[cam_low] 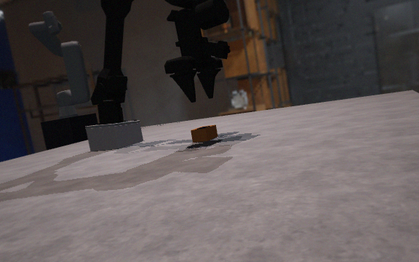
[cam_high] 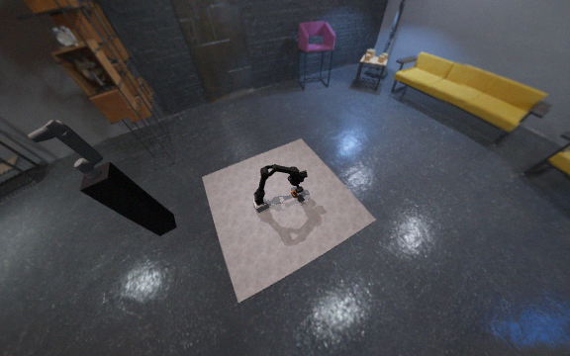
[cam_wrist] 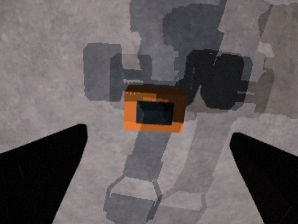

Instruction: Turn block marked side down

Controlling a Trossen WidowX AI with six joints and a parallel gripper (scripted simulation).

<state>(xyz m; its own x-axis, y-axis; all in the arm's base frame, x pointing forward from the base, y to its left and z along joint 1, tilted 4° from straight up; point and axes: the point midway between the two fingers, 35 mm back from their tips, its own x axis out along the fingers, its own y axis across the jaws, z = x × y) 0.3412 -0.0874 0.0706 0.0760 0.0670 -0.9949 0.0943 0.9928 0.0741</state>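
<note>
Right now the orange block is 1 cm behind my gripper tip and 7 cm below it.
</note>
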